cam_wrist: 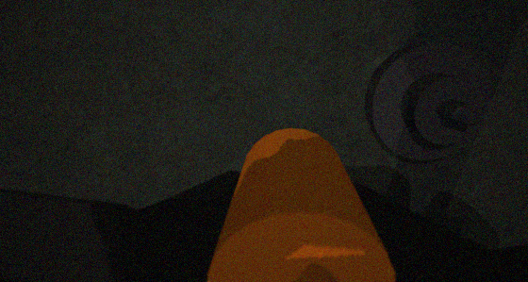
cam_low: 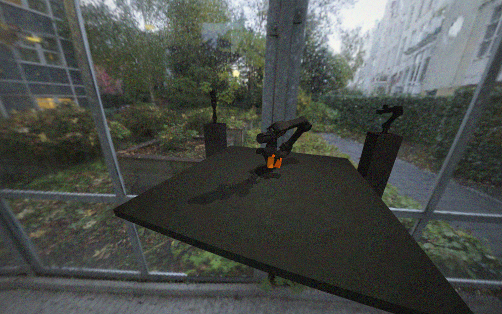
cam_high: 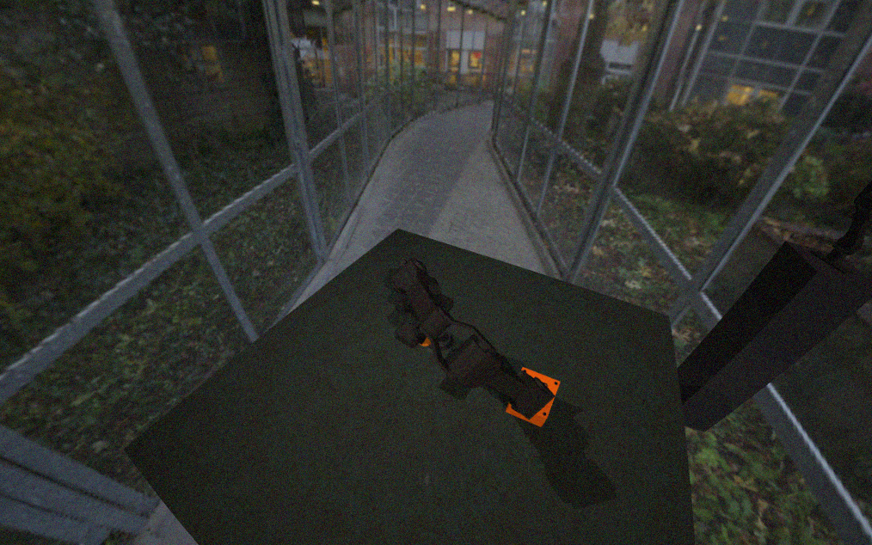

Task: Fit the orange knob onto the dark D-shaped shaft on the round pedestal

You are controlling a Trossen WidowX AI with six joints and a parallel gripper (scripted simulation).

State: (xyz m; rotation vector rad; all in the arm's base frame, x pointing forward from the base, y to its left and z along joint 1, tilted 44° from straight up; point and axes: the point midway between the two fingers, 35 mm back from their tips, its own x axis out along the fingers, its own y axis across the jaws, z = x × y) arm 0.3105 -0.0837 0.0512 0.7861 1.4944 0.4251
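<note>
The dark shaft is 100 mm to the right of my gripper tip and 90 mm below it. The rest, counted from my gripper tip: orange knob (20 mm above).
</note>
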